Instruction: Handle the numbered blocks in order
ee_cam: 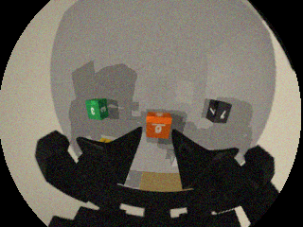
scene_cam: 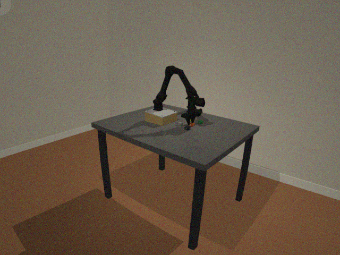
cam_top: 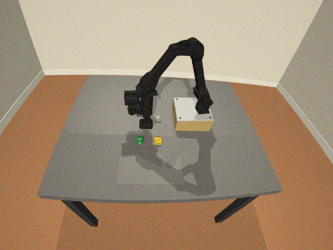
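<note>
My gripper tip is 1 cm short of the orange block. The rest, counted from my gripper tip: black block (3 cm ahead, 10 cm to the right); then green block (4 cm ahead, 10 cm to the left); then grey block (7 cm behind, 4 cm to the right).
</note>
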